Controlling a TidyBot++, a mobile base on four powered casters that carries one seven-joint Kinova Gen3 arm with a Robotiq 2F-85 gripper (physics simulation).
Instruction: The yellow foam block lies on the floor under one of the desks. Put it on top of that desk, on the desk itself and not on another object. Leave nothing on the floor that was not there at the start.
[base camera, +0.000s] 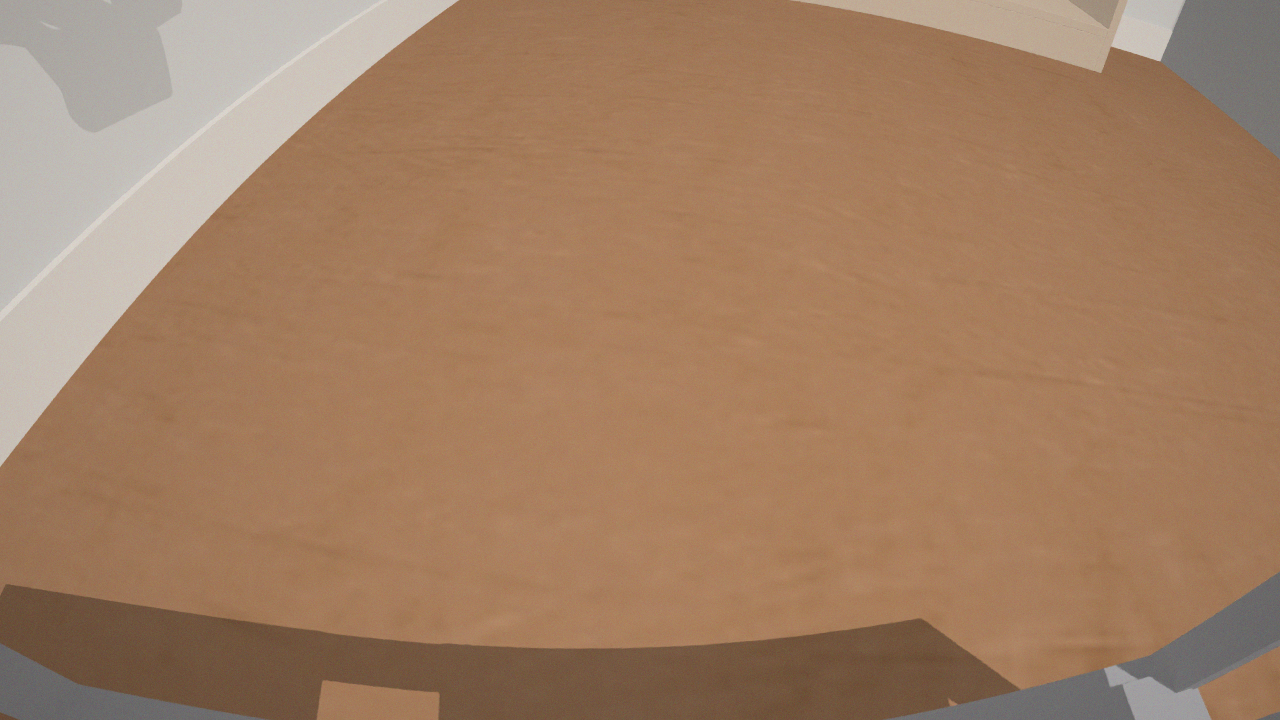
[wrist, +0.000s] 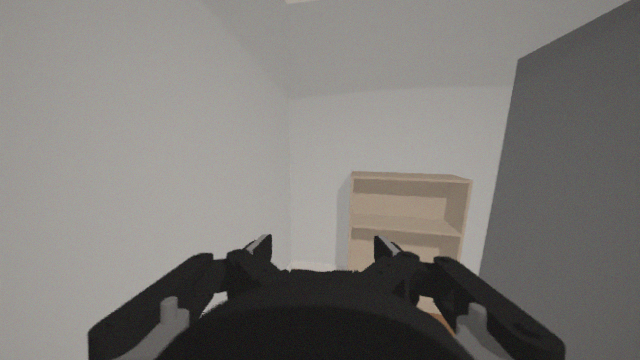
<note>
In view: the gripper (wrist: 322, 246) and a light wooden bookshelf (wrist: 446, 197).
</note>
